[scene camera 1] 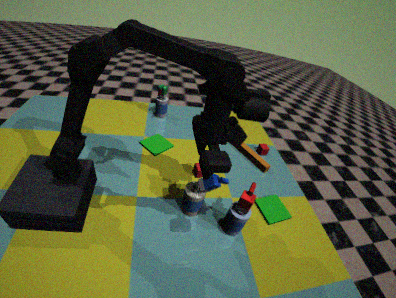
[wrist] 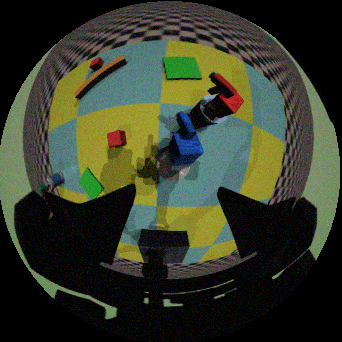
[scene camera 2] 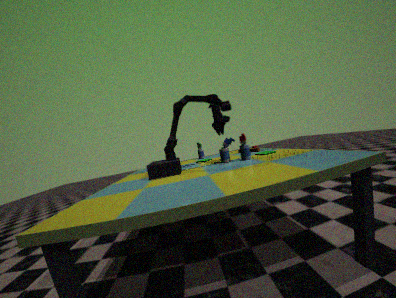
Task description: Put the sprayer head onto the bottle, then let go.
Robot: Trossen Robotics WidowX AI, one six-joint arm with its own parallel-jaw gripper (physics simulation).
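Where they show: gripper, fingertip midpoint: [wrist: 178, 190] [scene camera 2: 221, 135]; arm's base, link origin: [scene camera 1: 67, 174] [wrist: 155, 252] [scene camera 2: 170, 159].
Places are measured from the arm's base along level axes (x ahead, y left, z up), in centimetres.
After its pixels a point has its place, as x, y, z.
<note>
The blue sprayer head [scene camera 1: 212, 182] @[39.8, -10.2, 6.5] [scene camera 2: 228, 141] @[40.2, -10.5, 4.8] [wrist: 187, 149] @[40.5, -8.9, 7.1] sits tilted at the mouth of a bottle [scene camera 1: 192, 201] @[35.4, -10.6, -1.0] [scene camera 2: 225, 156] @[36.1, -10.5, -4.8] [wrist: 184, 172] @[35.2, -9.7, 0.5], its grey neck slanting at the opening. The bottle stands on the table. I cannot tell how deep the neck sits. My gripper [scene camera 2: 220, 134] @[36.9, -7.5, 10.1] [wrist: 178, 190] @[36.9, -7.5, 10.1] is open and empty, above the blue head and apart from it. A red sprayer head [scene camera 1: 247, 200] @[47.4, -17.1, 6.7] [scene camera 2: 243, 137] @[48.0, -17.7, 5.6] [wrist: 231, 102] @[47.5, -15.6, 6.7] stands on a second bottle [scene camera 1: 236, 220] @[46.3, -18.3, -0.7] [scene camera 2: 244, 151] @[46.5, -18.4, -3.3] [wrist: 205, 111] @[47.2, -13.9, 0.5] beside the first.
A bottle [scene camera 1: 161, 107] @[31.4, 46.5, -2.8] [wrist: 56, 179] @[32.0, 46.5, -4.0] with a green head [scene camera 1: 162, 90] @[31.3, 47.7, 5.7] stands farther off. Green flat blocks [scene camera 1: 156, 144] @[28.0, 23.8, -8.0] [scene camera 1: 273, 209] @[65.8, -12.3, -8.0], an orange bar [scene camera 1: 255, 157] @[69.1, 12.6, -5.9] [wrist: 100, 77] @[67.5, 15.5, -7.9] and red cubes [scene camera 1: 263, 149] [wrist: 116, 138] lie on the checkered table [scene camera 1: 75, 270] @[4.4, -23.9, -9.0] [scene camera 2: 175, 197] @[-0.6, -56.2, -9.0].
</note>
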